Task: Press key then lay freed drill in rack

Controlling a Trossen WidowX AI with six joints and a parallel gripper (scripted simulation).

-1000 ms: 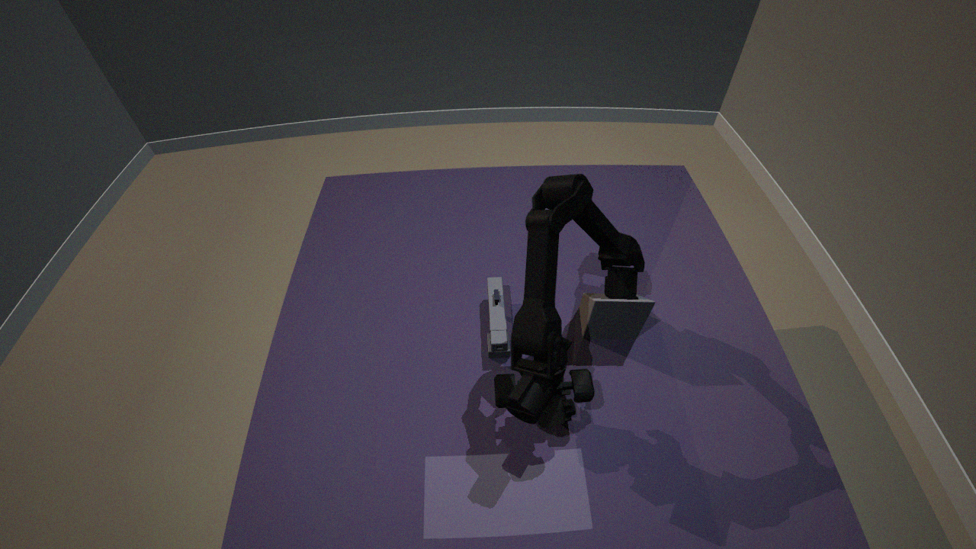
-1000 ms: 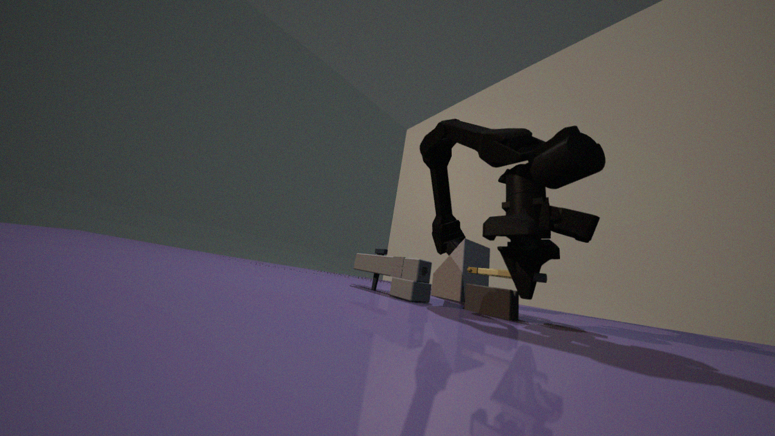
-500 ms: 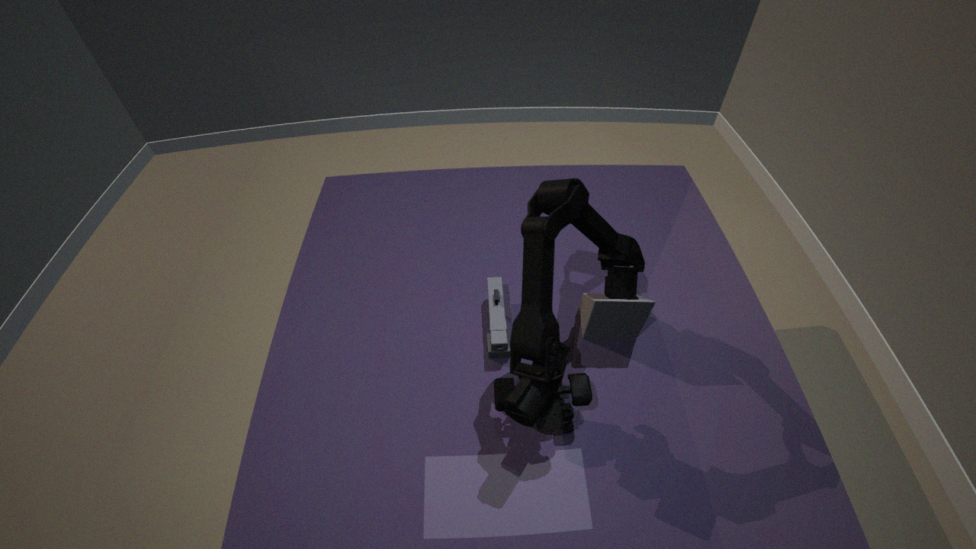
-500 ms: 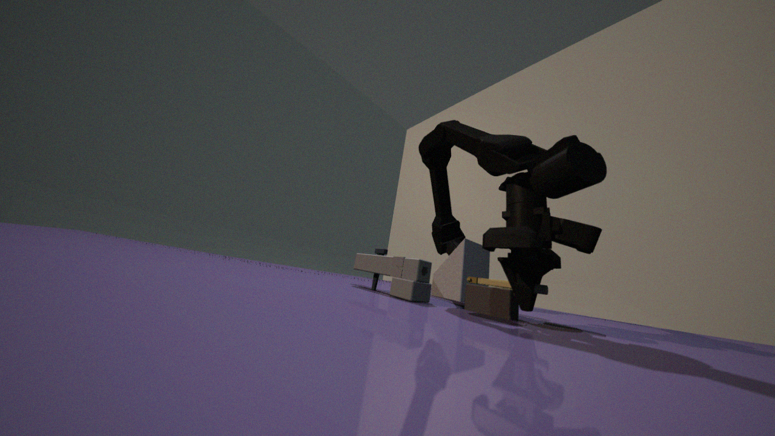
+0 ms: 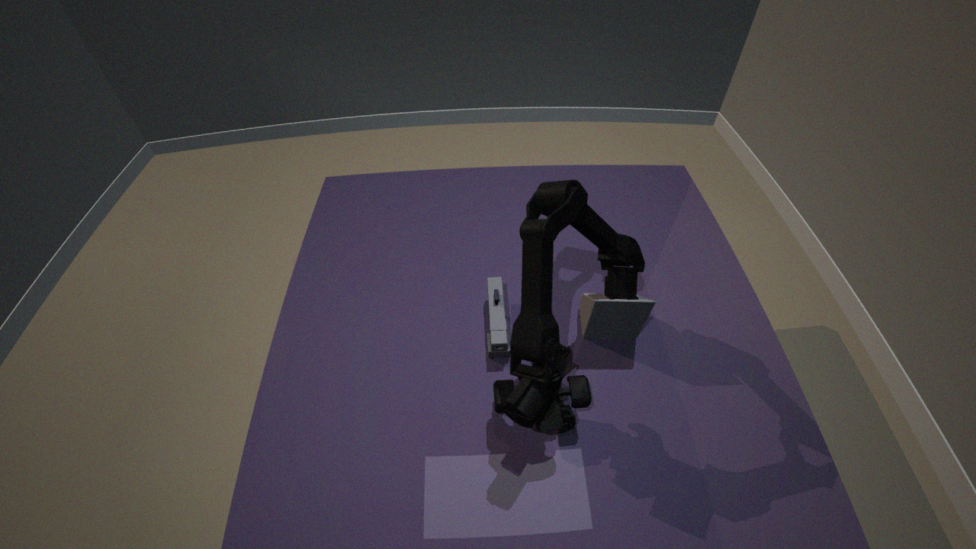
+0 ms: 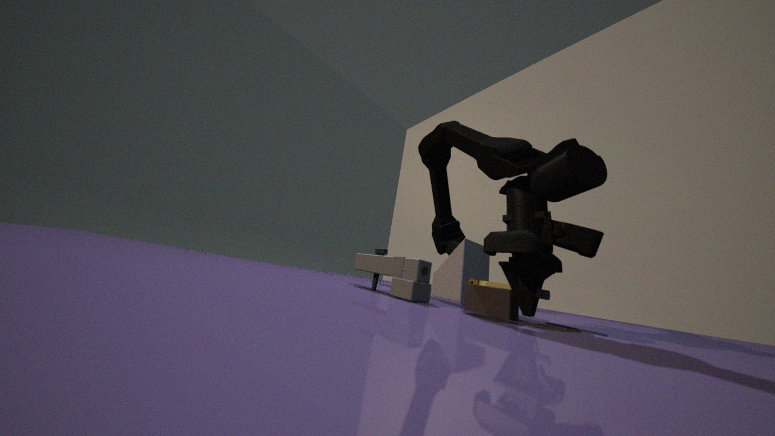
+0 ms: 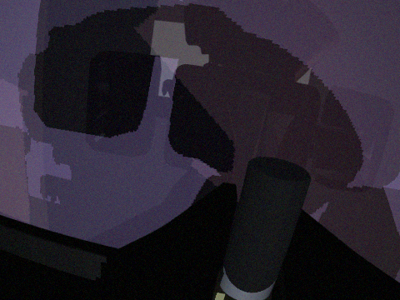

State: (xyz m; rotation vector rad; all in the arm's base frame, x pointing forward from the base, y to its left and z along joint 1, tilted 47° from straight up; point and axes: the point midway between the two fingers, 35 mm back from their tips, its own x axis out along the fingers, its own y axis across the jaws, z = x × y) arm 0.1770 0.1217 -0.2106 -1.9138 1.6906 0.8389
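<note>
My gripper tip is 4 cm to the left of the drill and 3 cm below it. Round my gripper tip: rack (1 cm ahead, 5 cm to the right, 1 cm above); then small dark key (11 cm ahead, 24 cm to the right, 4 cm above); then grey housing (11 cm ahead, 21 cm to the right, 3 cm above).
</note>
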